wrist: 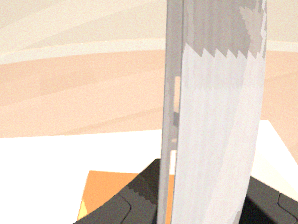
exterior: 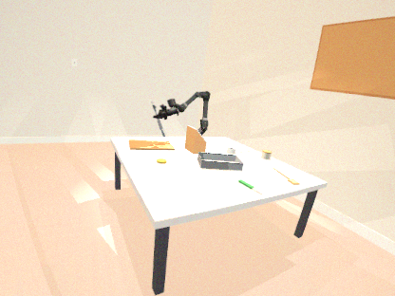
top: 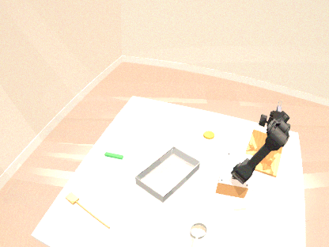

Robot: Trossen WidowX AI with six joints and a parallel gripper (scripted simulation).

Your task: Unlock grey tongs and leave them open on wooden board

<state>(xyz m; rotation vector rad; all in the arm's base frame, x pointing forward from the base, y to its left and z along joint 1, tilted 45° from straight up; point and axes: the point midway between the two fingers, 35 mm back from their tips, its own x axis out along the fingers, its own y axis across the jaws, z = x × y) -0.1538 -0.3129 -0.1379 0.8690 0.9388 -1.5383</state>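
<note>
The wooden board is 240 mm below my gripper tip. Also, from my gripper tip: grey roasting tin (520 mm ahead, 360 mm to the left, 220 mm below); then yellow disc (380 mm ahead, 240 mm below, 40 mm to the right).
</note>
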